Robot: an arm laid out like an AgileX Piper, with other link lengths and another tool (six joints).
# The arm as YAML. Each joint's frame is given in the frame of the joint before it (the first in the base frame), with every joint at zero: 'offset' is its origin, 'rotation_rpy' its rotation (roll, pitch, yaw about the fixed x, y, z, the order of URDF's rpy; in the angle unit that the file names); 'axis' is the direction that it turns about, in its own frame. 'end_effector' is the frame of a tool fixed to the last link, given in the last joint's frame.
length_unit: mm
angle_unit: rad
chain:
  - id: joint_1
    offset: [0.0, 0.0, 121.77]
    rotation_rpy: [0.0, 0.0, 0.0]
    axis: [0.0, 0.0, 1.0]
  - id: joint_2
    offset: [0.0, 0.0, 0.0]
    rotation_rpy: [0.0, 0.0, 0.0]
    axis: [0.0, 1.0, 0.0]
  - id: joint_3
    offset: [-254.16, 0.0, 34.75]
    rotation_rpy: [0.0, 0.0, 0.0]
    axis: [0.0, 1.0, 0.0]
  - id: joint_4
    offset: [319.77, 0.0, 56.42]
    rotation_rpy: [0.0, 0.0, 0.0]
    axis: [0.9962, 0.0, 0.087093]
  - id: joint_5
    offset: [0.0, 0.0, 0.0]
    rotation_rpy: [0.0, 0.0, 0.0]
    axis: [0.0, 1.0, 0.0]
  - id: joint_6
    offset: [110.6, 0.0, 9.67]
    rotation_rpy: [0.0, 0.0, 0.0]
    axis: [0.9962, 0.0, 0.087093]
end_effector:
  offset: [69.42, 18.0, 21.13]
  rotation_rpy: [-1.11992, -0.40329, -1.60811]
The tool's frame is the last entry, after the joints.
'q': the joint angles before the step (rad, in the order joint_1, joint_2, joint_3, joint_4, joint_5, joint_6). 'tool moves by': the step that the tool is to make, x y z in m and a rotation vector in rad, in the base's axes. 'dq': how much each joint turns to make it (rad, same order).
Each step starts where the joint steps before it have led.
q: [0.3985 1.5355 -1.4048 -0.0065 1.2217 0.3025]
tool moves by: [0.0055 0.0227 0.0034 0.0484 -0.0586 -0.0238]
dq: [0.0485 0.0074 0.0002 -0.0061 -0.0803 0.0778]
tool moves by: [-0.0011 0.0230 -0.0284 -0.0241 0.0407 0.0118]
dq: [0.0566 0.0682 -0.0004 -0.0203 -0.0195 0.0501]
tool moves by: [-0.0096 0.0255 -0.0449 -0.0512 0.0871 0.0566]
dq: [0.0600 0.0988 0.0005 -0.0007 0.0019 0.0035]
